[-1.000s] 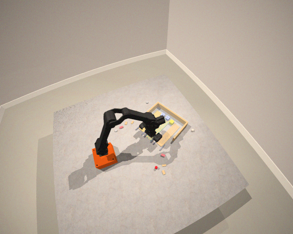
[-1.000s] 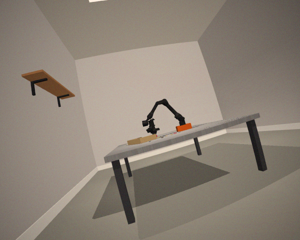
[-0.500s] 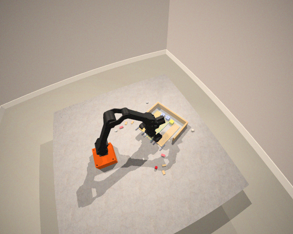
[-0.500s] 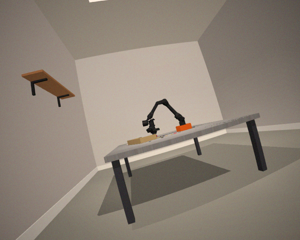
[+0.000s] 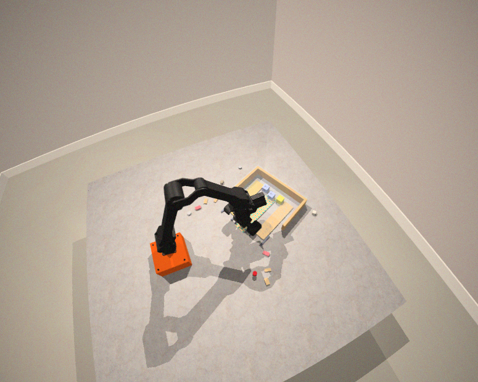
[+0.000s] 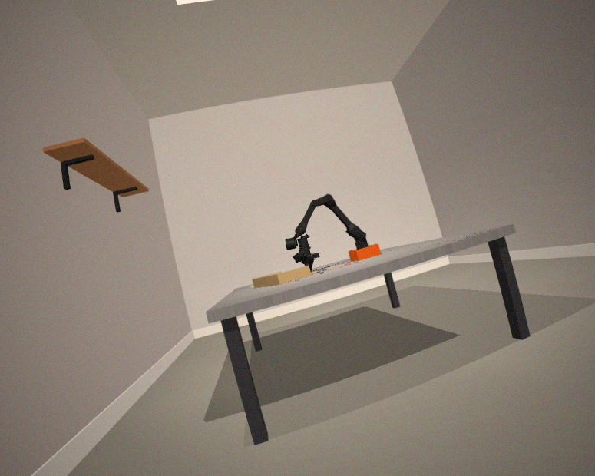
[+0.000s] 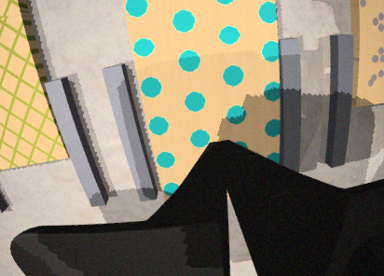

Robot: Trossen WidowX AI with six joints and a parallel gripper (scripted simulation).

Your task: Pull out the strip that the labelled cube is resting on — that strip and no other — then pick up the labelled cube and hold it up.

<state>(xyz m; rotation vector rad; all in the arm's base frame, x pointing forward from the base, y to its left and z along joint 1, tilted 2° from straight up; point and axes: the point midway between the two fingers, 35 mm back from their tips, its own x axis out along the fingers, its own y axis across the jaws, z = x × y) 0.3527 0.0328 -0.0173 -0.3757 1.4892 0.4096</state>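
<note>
My gripper tip is 90 mm short of the teal-dotted strip and 50 mm to the right of it. Also, from my gripper tip: white block (360 mm ahead, 50 mm to the right).
</note>
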